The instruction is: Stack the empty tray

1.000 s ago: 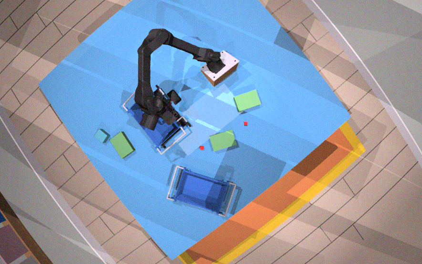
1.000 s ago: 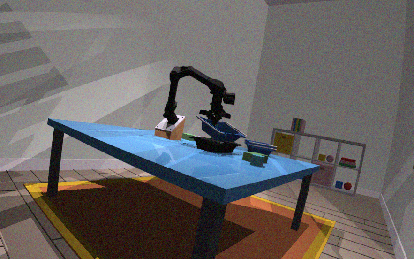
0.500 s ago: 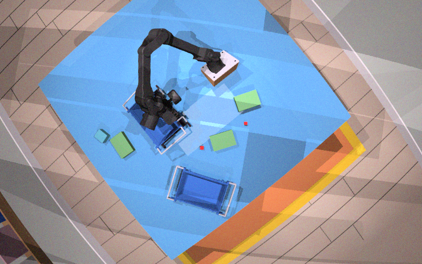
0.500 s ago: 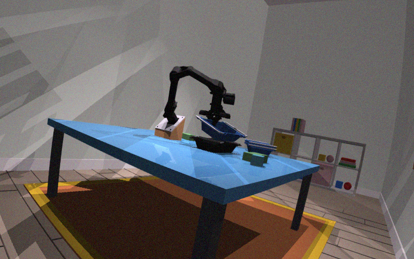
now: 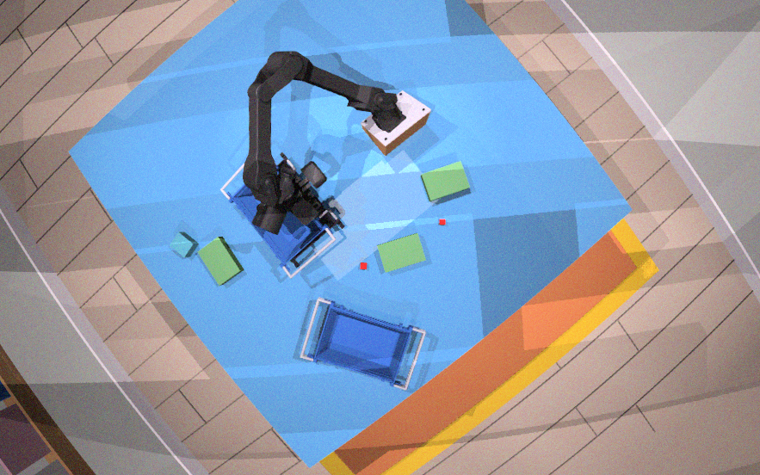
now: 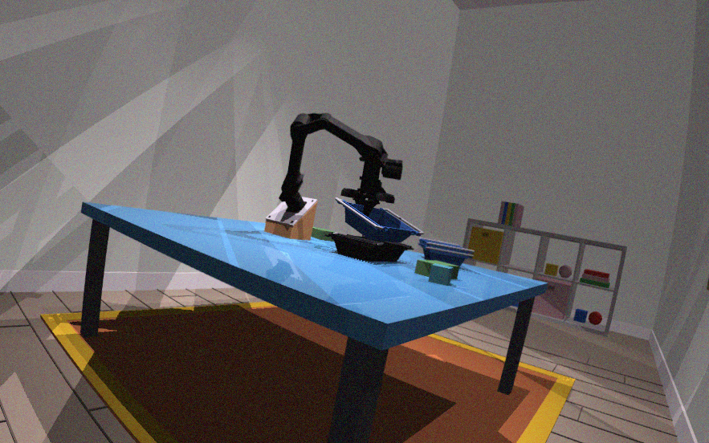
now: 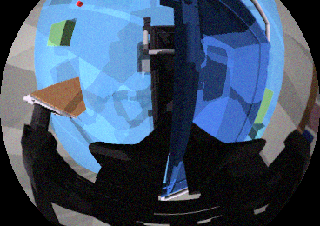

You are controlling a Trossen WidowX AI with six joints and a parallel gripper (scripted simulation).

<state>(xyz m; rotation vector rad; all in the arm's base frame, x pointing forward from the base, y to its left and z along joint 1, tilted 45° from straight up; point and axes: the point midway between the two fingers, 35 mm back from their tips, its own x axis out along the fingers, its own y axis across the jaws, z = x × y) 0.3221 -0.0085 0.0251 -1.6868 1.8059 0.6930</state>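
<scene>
Right now the blue plastic tray is 7 cm ahead of my gripper tip and 1 cm above it. From my gripper tip the other things lie so: teal cube 36 cm ahead, 15 cm to the right, 9 cm below.
</scene>
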